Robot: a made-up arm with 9 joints.
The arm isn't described. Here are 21 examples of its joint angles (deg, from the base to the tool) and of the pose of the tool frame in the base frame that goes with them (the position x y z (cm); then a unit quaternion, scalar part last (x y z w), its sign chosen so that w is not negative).
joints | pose
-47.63 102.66 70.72 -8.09 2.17 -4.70 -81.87 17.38 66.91 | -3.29 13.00 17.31 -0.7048 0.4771 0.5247 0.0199
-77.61 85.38 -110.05 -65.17 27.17 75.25 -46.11 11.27 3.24 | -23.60 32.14 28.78 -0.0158 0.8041 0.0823 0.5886
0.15 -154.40 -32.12 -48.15 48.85 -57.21 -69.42 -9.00 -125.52 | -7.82 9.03 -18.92 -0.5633 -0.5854 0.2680 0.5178
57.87 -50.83 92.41 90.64 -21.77 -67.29 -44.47 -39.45 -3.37 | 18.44 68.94 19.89 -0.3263 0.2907 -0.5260 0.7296
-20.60 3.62 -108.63 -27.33 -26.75 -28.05 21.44 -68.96 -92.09 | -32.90 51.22 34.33 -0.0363 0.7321 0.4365 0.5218
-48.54 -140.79 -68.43 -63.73 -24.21 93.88 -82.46 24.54 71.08 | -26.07 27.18 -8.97 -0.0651 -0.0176 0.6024 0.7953
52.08 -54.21 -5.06 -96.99 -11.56 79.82 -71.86 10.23 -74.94 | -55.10 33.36 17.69 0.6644 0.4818 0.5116 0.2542
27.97 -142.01 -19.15 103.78 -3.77 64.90 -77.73 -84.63 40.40 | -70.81 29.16 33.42 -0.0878 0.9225 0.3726 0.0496
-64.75 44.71 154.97 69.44 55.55 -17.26 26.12 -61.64 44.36 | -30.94 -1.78 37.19 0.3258 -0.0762 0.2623 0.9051
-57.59 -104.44 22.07 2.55 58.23 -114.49 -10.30 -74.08 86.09 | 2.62 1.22 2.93 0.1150 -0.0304 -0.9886 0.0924
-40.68 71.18 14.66 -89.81 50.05 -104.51 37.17 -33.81 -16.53 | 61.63 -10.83 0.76 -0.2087 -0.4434 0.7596 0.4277
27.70 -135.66 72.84 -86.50 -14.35 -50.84 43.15 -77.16 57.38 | -76.73 41.20 47.08 0.5845 0.2953 -0.5545 0.5135
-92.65 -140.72 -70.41 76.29 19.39 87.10 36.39 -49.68 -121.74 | 62.64 -35.43 36.51 0.2641 -0.4913 -0.3330 0.7603
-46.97 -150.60 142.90 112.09 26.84 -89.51 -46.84 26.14 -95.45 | -13.11 39.90 -20.48 -0.0038 -0.9348 0.3173 0.1599
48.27 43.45 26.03 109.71 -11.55 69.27 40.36 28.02 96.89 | 75.19 10.62 -10.15 -0.6805 0.3340 0.6275 0.1777
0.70 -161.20 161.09 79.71 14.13 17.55 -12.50 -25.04 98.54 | 32.78 28.04 -2.04 -0.0028 -0.9419 0.1593 0.2957
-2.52 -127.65 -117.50 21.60 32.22 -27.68 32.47 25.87 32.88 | -3.72 5.80 31.82 -0.5099 0.1491 0.7872 0.3131
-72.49 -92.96 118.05 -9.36 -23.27 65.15 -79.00 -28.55 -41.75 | 14.87 -2.67 18.71 0.8663 -0.3442 -0.3301 0.1484
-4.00 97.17 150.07 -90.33 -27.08 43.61 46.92 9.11 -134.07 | 8.09 72.68 -51.18 -0.2656 0.3243 0.1707 0.8917
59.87 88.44 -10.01 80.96 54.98 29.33 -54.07 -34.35 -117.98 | 7.63 3.98 -22.27 0.4163 0.4619 0.3154 0.7169
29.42 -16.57 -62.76 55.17 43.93 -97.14 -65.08 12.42 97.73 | 1.20 12.00 43.08 -0.2302 -0.0965 0.2050 0.9464
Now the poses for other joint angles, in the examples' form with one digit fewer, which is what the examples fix.
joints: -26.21 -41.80 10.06 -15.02 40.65 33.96 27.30 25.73 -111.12
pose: -3.9 20.3 6.2 0.142 0.661 -0.680 0.283
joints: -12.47 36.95 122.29 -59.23 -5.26 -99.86 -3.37 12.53 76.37
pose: 47.1 33.7 11.1 0.426 -0.381 0.451 0.686
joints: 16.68 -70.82 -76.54 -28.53 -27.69 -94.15 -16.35 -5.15 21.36
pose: -25.9 57.6 8.0 -0.212 0.268 -0.785 0.516
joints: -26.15 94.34 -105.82 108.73 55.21 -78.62 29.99 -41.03 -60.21
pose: 16.8 -25.5 21.1 0.379 0.045 0.812 0.441
